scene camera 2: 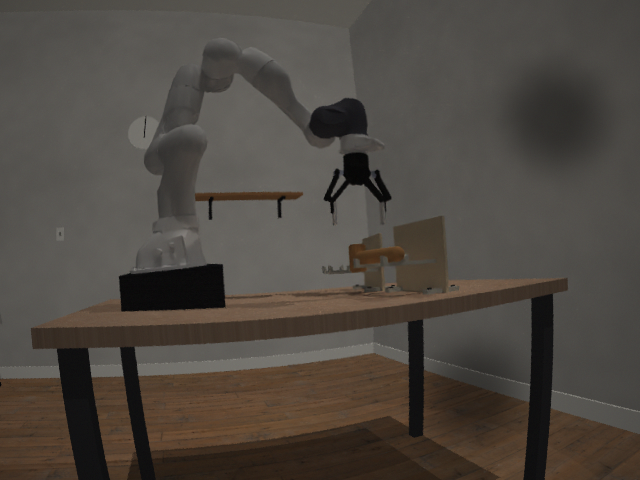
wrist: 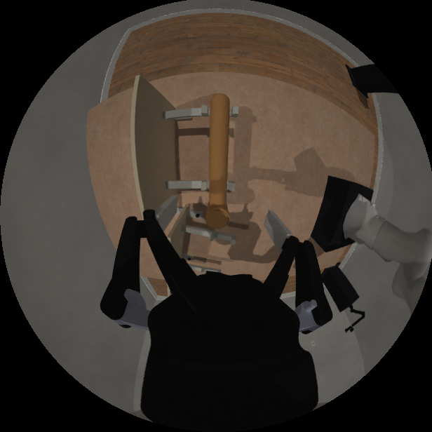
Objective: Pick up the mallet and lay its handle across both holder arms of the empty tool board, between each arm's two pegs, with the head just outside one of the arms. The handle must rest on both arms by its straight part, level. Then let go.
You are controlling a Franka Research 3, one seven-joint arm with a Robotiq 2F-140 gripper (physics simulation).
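The orange mallet (scene camera 2: pixel 379 253) (wrist: pixel 219 145) lies across the two grey arms of the larger board (scene camera 2: pixel 423 242) (wrist: pixel 154 150). Its head (scene camera 2: pixel 356 258) (wrist: pixel 217 218) is just outside the lower arm in the wrist view. The empty tool board (scene camera 2: pixel 374 276) (wrist: pixel 178 231) stands beyond the head end. Its grey holder arms (scene camera 2: pixel 336 270) (wrist: pixel 210 234) carry nothing; in the wrist view they are partly hidden by the gripper. My gripper (scene camera 2: pixel 358 219) (wrist: pixel 222 210) is wide open and empty, above the mallet's head end, with its fingers on either side in the wrist view.
Both boards stand on the wooden table (scene camera 2: pixel 258 330) (wrist: pixel 300 125). The robot's black base block (scene camera 2: pixel 173 288) (wrist: pixel 332 215) is at the other end of the table. A wall shelf (scene camera 2: pixel 248 196) hangs behind the arm.
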